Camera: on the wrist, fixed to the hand. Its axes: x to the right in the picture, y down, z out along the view.
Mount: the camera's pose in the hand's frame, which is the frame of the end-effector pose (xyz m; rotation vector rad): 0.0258 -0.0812 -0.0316 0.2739 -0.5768 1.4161
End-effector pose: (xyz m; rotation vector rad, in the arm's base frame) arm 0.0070 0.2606 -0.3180 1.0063 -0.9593 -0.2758
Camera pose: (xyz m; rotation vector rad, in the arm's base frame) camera 0.0642 0.2199 -0.3756 0.2694 -2.0335 0.8132
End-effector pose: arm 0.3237 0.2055 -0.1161 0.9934 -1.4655 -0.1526
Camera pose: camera 0.3937 0.1537 -0.1419 -0.1049 -2.4392 0.8656
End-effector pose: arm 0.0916 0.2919 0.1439 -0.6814 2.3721 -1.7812
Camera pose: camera 0.0815 0.2919 0.2342 0.4378 1.3992 -0.9668
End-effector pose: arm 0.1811 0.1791 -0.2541 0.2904 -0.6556 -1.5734
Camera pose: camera 0.1283 0.1459 -0.3202 -0.4122 -1.1562 -0.1636
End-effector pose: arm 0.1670 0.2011 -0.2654 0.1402 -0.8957 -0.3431
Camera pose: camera 0.1876 0.1153 -0.2871 -0.3699 -1.3837 1.1134
